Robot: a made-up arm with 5 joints.
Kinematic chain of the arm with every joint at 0, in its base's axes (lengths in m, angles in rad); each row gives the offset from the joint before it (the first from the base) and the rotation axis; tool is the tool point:
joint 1: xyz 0 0 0.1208 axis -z
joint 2: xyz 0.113 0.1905 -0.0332 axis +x
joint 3: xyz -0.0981 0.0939 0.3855 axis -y
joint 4: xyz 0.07 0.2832 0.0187 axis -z
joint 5: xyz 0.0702 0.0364 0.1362 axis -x
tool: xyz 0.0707 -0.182 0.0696
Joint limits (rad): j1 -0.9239..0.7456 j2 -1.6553..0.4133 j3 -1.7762..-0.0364 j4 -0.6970..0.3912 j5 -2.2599..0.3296
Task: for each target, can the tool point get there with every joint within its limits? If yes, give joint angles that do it. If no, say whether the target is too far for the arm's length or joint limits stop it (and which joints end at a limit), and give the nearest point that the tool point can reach.
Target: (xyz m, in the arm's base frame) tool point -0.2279 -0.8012 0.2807
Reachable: no: joint limits stop it (at a limit: joint 1, joint 2, joint 4) | nearest point 0.2749 -0.0353 0.6015 | short by 0.971 m
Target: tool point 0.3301 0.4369 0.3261
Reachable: yes | joints 0.4769 0.1439 -1.0417 -0.1130 -1.6781
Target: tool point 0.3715 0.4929 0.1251
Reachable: yes | joints 0.2104 -0.5062 -1.0831 -0.4910 -0.4656
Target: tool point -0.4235 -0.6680 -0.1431
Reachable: no: joint limits stop it (at a limit: joint 1, joint 2, joint 3, joint 4) | nearest point -0.3053 0.1452 -0.3078 | short by 0.838 m
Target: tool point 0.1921 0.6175 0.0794
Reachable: yes | joints -0.0766 -1.0611 -0.6877 0.1115 -0.5557
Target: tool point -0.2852 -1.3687 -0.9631
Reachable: no: too far | nearest point -0.2978 0.1512 -0.3901 | short by 1.624 m
